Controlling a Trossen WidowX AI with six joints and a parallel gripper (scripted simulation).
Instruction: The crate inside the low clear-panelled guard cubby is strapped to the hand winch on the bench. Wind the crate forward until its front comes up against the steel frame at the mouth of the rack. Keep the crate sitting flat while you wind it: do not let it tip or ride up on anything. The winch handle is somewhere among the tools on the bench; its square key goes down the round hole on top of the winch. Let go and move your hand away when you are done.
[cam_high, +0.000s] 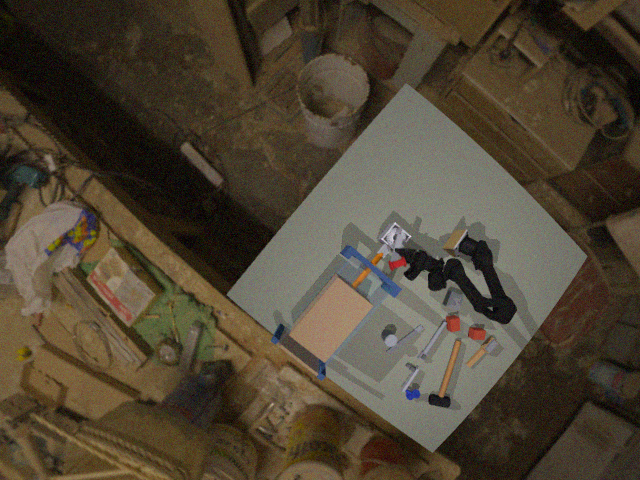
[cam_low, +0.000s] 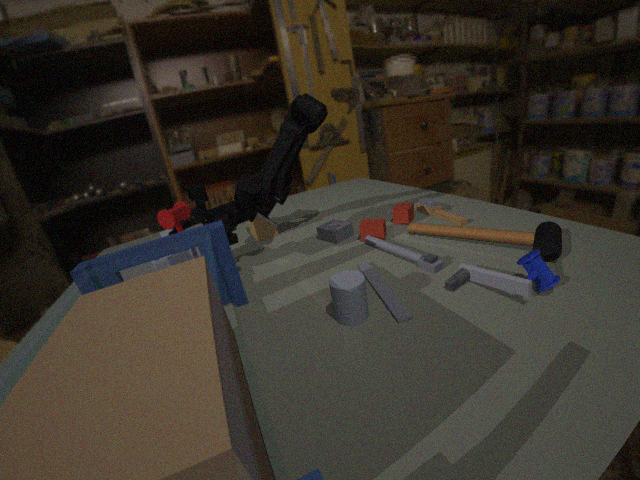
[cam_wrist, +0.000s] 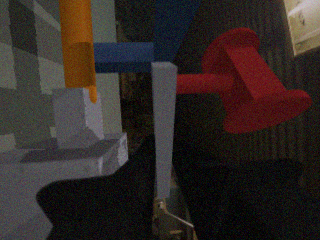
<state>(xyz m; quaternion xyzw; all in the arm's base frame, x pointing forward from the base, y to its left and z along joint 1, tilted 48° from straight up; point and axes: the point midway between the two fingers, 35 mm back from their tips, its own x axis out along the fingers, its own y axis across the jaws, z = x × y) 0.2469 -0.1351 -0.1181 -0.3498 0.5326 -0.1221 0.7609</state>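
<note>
Now: gripper tip 4 cm short of the red knob, 4 cm to the right of it and 4 cm below it. Round my gripper tip: grey winch: 6 cm behind, 3 cm to the right, 10 cm below; then blue steel frame: 11 cm ahead, 2 cm below; then red-knobbed handle: 1 cm ahead, 2 cm to the left, 1 cm above.
</note>
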